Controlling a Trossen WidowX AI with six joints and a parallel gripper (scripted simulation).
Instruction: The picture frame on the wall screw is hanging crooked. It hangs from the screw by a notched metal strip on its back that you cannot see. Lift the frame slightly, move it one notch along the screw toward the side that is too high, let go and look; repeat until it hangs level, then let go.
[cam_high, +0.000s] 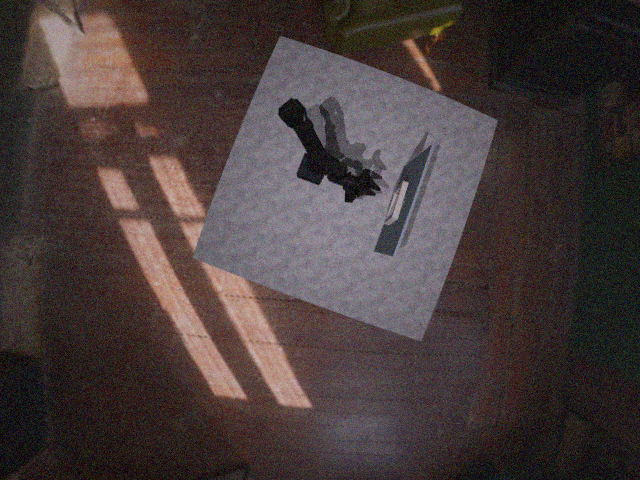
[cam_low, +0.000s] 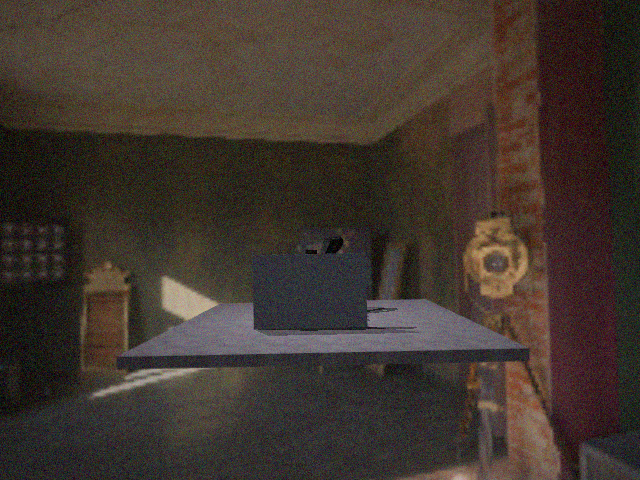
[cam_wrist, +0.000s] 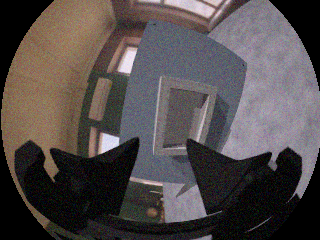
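Right now my gripper tip is 11 cm short of the picture frame, 5 cm above it and 2 cm to the right of it. From my gripper tip the other things lie so: wall panel: 12 cm ahead, 6 cm below, 3 cm to the left.
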